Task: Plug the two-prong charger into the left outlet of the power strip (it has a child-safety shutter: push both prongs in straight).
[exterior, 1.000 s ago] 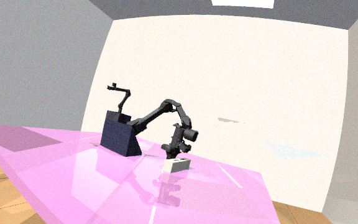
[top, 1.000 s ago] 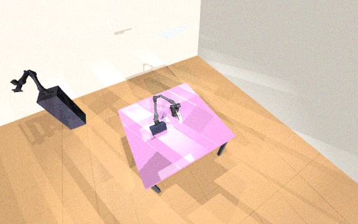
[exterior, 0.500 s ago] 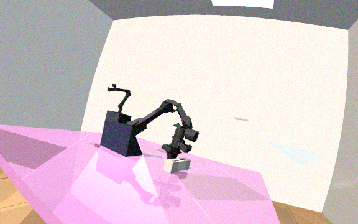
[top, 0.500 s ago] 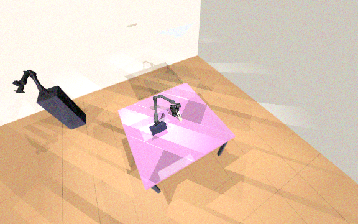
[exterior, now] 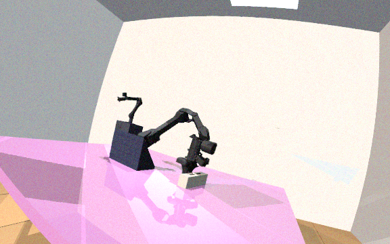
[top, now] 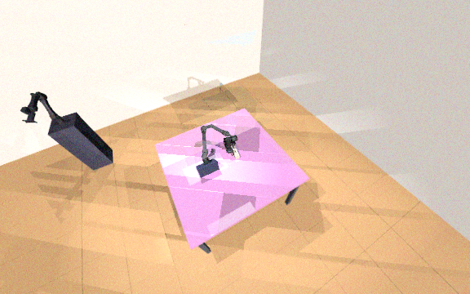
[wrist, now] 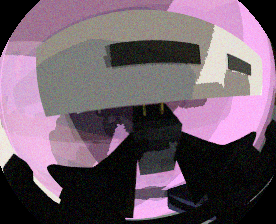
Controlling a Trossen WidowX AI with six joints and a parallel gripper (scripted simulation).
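Now: the two-prong charger 20 mm ahead of my gripper tip and 10 mm above it.
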